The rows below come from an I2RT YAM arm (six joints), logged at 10 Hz.
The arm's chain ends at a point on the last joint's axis. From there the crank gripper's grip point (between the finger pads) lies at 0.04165 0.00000 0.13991 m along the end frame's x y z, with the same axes.
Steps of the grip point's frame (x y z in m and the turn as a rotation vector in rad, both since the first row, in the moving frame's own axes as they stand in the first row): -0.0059 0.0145 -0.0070 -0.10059 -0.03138 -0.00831; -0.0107 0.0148 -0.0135 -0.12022 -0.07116 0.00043; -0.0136 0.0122 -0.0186 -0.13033 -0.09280 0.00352; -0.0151 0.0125 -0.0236 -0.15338 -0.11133 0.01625; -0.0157 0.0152 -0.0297 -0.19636 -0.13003 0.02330; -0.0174 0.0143 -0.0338 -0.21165 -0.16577 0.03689; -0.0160 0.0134 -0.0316 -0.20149 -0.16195 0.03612; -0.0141 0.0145 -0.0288 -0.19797 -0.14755 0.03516
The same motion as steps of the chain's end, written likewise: -0.0016 0.0007 -0.0075 -0.10059 -0.03138 -0.00831; -0.0007 -0.0022 -0.0151 -0.12022 -0.07116 0.00043; -0.0005 -0.0063 -0.0207 -0.13033 -0.09280 0.00352; 0.0008 -0.0097 -0.0257 -0.15338 -0.11133 0.01625; 0.0030 -0.0133 -0.0311 -0.19636 -0.13003 0.02330; 0.0066 -0.0168 -0.0354 -0.21165 -0.16577 0.03689; 0.0075 -0.0162 -0.0335 -0.20149 -0.16195 0.03612; 0.0073 -0.0146 -0.0305 -0.19797 -0.14755 0.03516
